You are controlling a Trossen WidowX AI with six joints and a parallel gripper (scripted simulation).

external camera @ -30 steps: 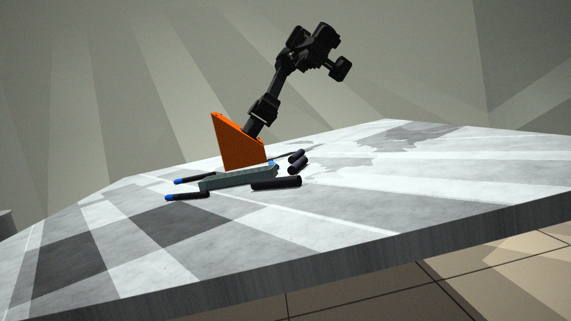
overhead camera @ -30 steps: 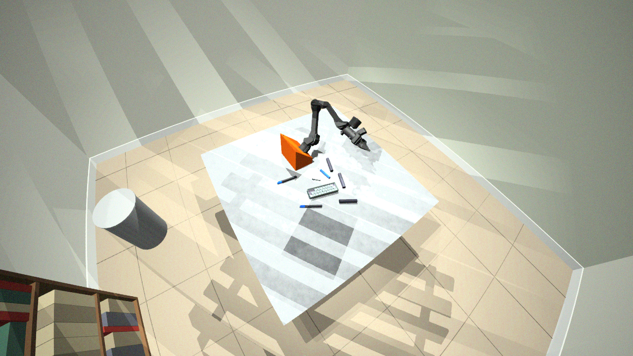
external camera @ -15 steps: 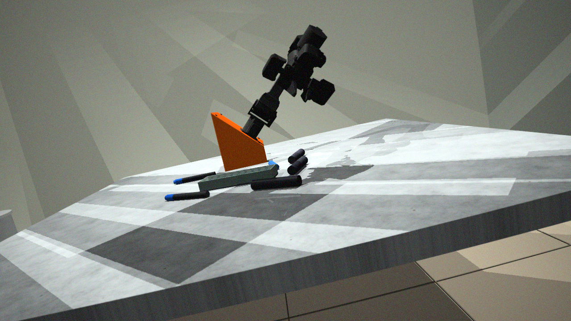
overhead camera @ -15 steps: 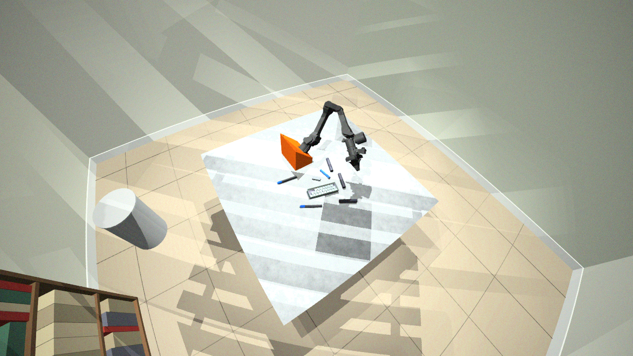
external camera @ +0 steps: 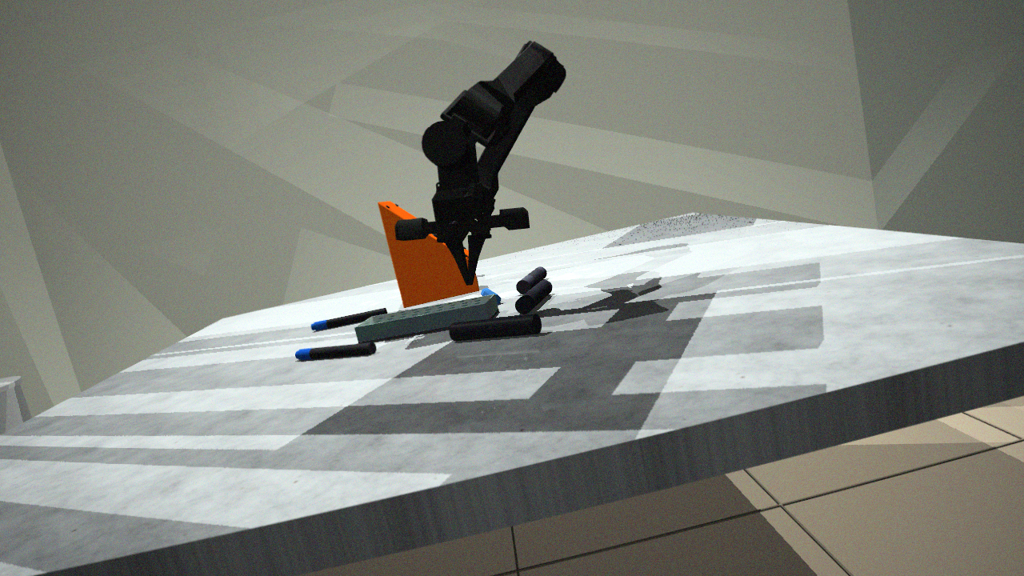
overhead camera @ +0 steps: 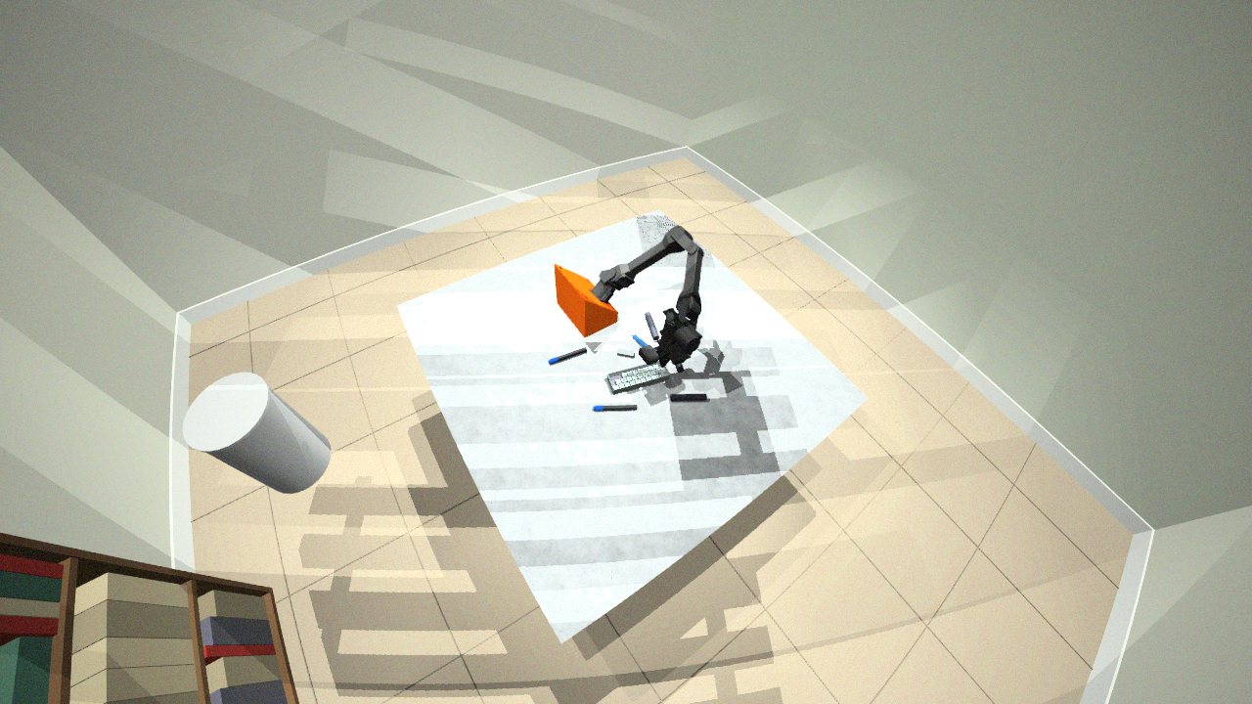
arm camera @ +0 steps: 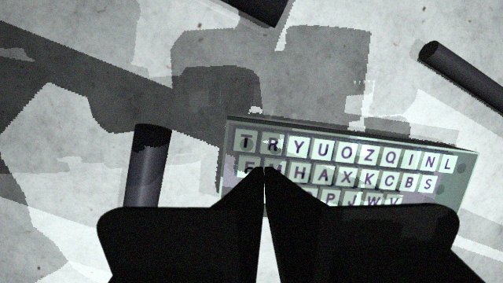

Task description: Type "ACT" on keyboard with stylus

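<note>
Now: the blue stylus 170 mm behind my gripper tip, 50 mm below it and 40 mm to the left of it. The rest, counted from my gripper tip: stylus tip: 200 mm behind, 50 mm below, 40 mm to the left.
</note>
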